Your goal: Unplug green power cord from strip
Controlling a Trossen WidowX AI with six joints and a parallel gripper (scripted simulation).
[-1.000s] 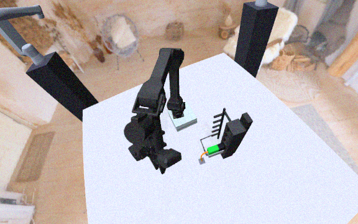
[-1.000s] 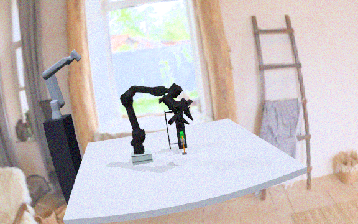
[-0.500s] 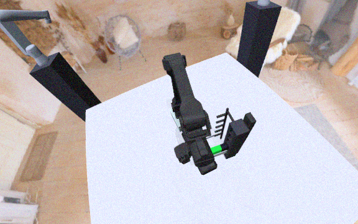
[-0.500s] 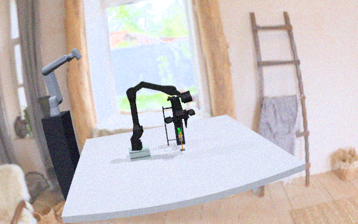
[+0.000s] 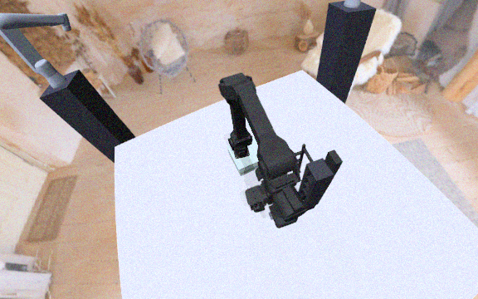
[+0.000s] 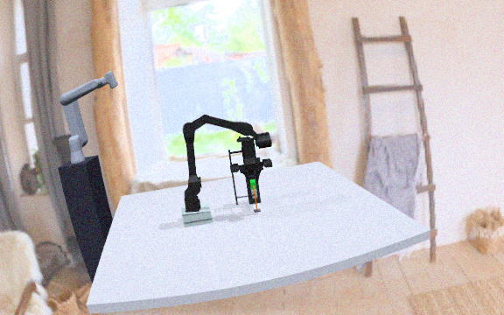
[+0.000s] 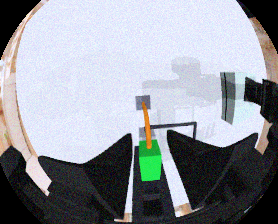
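Right now my gripper tip is 1 cm past the green plug, 7 cm to the right of it and 1 cm above it.
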